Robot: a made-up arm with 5 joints.
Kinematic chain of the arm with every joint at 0, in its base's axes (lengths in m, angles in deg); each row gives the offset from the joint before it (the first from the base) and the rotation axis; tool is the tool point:
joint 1: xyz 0 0 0.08 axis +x
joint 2: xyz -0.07 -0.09 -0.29 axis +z
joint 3: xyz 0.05 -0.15 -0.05 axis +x
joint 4: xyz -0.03 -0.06 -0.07 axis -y
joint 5: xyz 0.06 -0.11 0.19 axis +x
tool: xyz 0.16 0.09 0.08
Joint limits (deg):
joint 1: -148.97..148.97
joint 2: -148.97..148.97
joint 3: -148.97..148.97
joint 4: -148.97..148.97
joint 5: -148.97..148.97
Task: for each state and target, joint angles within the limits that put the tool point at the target. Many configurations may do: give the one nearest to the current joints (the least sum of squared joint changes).
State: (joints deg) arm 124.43 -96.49 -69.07 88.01 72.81
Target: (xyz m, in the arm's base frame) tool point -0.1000 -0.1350 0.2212
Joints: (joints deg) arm 148.97 -107.97 -62.00 86.57 82.81
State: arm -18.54 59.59 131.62 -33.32 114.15
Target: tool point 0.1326 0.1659 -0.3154
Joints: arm -9.49 32.65 148.97 -60.43 110.63
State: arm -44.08 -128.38 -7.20 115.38 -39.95
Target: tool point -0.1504 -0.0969 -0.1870
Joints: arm -56.88 -115.87 -7.39 102.28 -47.96
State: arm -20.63 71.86 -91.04 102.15 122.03
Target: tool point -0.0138 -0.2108 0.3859
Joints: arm -62.44 75.84 -80.56 107.06 123.09
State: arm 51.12 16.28 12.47 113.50 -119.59
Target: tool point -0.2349 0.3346 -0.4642
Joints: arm 70.39 8.15 43.92 148.97 -148.97
